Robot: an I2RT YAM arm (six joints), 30 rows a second.
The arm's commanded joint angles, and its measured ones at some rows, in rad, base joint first. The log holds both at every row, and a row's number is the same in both.
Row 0, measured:
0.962 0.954 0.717 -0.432 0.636 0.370
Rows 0 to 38, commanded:
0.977 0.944 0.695 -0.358 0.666 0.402
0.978 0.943 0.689 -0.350 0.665 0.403
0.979 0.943 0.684 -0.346 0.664 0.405
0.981 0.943 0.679 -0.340 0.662 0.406
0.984 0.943 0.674 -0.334 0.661 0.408
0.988 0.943 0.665 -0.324 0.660 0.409
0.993 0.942 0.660 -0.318 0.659 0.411
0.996 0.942 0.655 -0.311 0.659 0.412
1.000 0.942 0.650 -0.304 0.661 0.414
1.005 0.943 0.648 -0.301 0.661 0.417
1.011 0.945 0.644 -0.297 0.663 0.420
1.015 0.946 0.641 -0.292 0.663 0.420
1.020 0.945 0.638 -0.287 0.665 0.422
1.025 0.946 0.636 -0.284 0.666 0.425
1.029 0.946 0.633 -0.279 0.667 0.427
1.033 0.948 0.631 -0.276 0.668 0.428
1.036 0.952 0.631 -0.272 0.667 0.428
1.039 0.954 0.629 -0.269 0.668 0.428
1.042 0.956 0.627 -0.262 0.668 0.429
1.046 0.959 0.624 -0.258 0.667 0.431
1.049 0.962 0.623 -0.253 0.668 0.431
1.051 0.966 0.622 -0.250 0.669 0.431
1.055 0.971 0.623 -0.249 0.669 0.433
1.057 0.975 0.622 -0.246 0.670 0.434
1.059 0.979 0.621 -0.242 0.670 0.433
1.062 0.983 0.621 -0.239 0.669 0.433
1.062 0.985 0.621 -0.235 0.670 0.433
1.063 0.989 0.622 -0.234 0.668 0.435
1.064 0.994 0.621 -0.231 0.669 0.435
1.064 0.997 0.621 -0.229 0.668 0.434
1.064 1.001 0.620 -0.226 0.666 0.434
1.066 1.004 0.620 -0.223 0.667 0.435
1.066 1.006 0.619 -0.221 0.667 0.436
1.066 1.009 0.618 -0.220 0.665 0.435
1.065 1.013 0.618 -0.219 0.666 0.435
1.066 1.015 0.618 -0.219 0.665 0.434
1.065 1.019 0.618 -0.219 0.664 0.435
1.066 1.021 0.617 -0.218 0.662 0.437
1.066 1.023 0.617 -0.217 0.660 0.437
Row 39, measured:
1.054 1.015 0.618 -0.256 0.636 0.421
